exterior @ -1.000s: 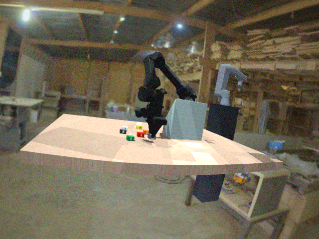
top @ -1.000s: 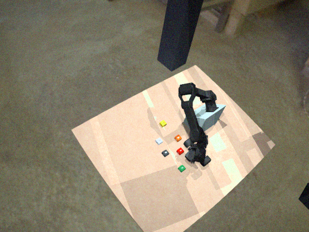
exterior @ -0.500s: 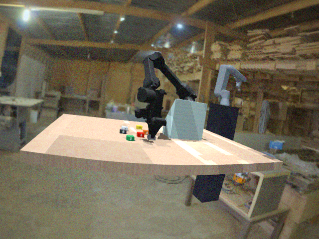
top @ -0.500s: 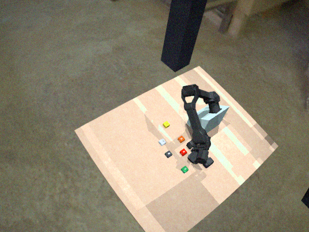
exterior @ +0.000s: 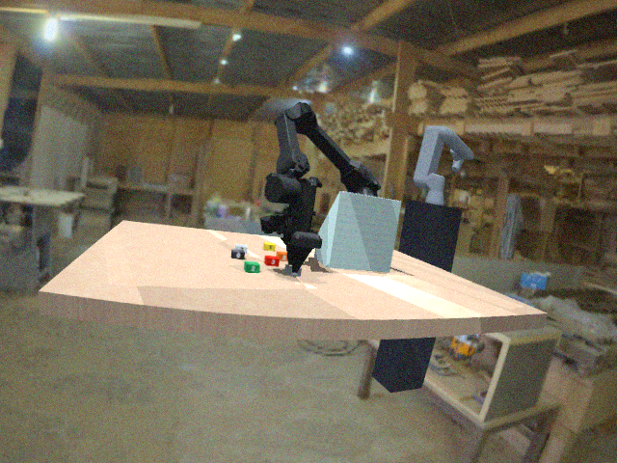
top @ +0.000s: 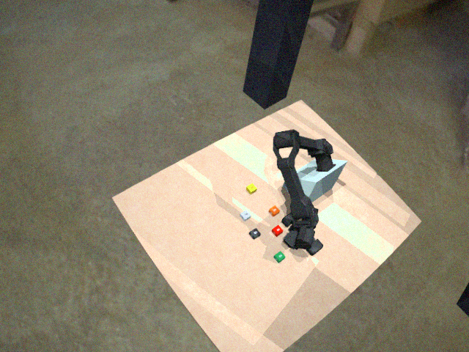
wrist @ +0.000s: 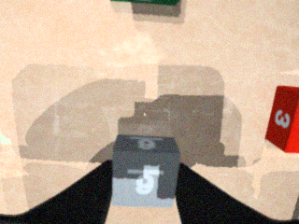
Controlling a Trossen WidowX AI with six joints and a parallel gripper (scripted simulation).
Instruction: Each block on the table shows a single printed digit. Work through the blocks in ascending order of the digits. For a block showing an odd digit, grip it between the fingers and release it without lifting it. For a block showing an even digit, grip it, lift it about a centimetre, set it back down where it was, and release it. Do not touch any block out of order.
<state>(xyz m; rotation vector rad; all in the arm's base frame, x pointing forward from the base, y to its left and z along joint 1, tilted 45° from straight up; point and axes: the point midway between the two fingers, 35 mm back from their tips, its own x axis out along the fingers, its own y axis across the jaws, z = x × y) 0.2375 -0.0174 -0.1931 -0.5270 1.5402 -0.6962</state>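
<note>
Now: gripper tip right at the grey block. Also, from my gripper tip: red block: 3 cm ahead, 9 cm to the right; orange block: 3 cm behind, 16 cm to the right; green block: 10 cm ahead.
</note>
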